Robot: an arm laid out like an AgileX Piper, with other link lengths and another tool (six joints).
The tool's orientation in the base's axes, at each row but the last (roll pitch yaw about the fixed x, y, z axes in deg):
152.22 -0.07 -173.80
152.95 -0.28 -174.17
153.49 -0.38 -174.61
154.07 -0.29 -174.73
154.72 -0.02 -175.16
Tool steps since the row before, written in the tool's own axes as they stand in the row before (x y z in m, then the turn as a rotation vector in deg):
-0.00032 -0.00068 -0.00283 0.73 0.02 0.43
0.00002 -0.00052 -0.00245 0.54 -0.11 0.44
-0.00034 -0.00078 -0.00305 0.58 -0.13 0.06
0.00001 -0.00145 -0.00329 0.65 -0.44 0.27
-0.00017 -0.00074 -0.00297 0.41 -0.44 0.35
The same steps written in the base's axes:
0.00053 -0.00187 0.00219 -0.75 0.14 -0.37
0.00015 -0.00157 0.00195 -0.55 0.05 -0.44
0.00055 -0.00202 0.00238 -0.57 -0.14 -0.11
0.00025 -0.00273 0.00232 -0.62 -0.34 -0.43
0.00033 -0.00192 0.00237 -0.39 -0.28 -0.50

